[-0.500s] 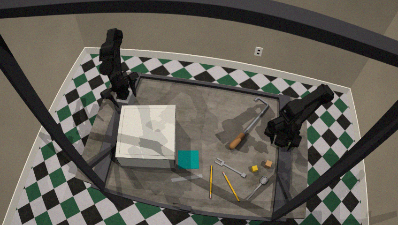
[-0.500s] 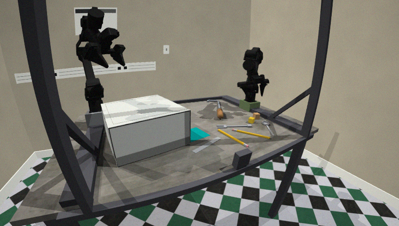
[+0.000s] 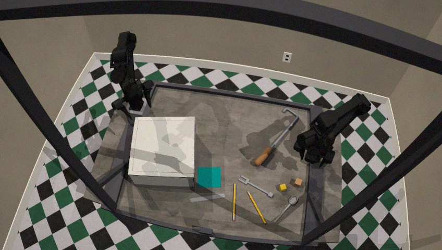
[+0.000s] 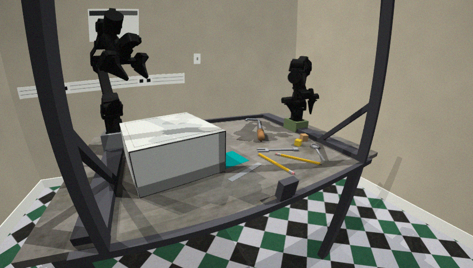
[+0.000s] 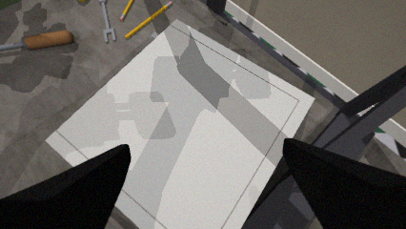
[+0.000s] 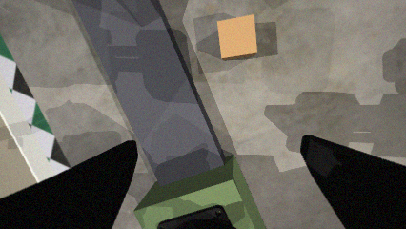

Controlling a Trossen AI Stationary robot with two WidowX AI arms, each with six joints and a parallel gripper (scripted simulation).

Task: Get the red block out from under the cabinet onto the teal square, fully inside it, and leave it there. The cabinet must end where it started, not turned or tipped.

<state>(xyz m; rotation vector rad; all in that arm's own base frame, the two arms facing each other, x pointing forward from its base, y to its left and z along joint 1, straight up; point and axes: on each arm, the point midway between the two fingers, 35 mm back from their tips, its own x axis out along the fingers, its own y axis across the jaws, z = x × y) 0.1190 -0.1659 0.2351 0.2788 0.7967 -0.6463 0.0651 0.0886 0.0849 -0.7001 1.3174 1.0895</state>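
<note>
The tan cube lies 7 cm behind my right hand, 2 cm to the left of it and 12 cm below it. The rest, counted from my right hand: yellow cube: 11 cm behind, 9 cm to the left, 13 cm below; spoon: 18 cm behind, 4 cm to the left, 14 cm below; forked wrench: 13 cm behind, 21 cm to the left, 14 cm below.
</note>
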